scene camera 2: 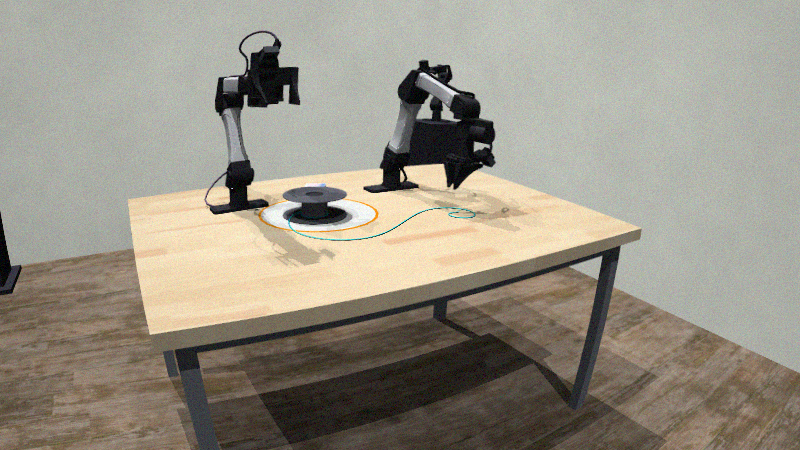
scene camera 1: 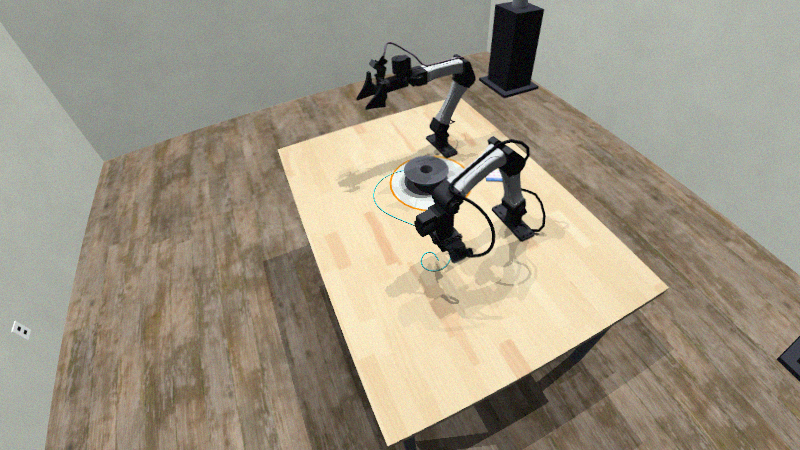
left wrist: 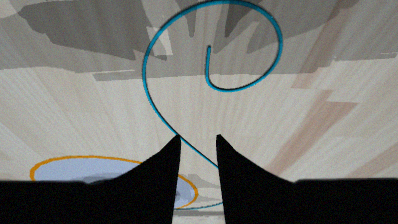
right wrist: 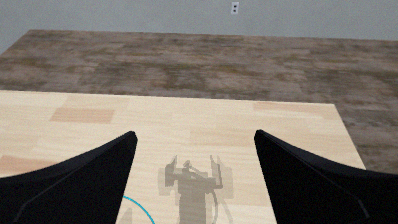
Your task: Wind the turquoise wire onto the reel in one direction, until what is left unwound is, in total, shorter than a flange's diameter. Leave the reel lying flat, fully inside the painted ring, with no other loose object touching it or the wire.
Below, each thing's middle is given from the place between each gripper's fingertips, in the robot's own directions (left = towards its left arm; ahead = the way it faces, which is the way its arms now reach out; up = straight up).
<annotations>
Now: the dark reel (scene camera 2: 318, 196) 190 mm behind my right hand (scene camera 2: 283, 103), 180 mm to the left of it and 330 mm below it.
My left hand (scene camera 2: 451, 188) is 16 cm past the dark reel, 39 cm to the left of it and 5 cm above it.
</annotations>
